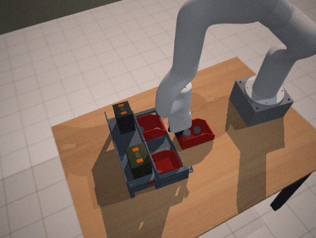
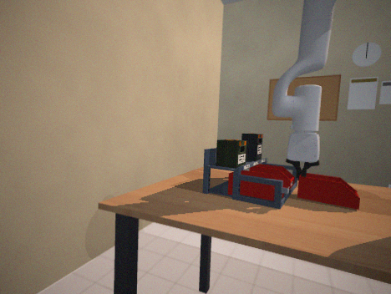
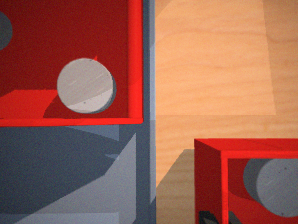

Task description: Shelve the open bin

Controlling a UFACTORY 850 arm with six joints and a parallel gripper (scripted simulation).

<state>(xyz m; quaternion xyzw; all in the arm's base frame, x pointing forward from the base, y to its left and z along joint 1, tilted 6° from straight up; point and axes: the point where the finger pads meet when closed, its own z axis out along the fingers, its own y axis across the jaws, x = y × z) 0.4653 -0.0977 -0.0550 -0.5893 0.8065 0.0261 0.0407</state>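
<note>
Right now the blue-grey shelf is 150 mm ahead of my hand, 50 mm to the right of it and 10 mm below it. The rest, counted from my hand: grey disc: 50 mm ahead, 110 mm to the right, 60 mm below.
</note>
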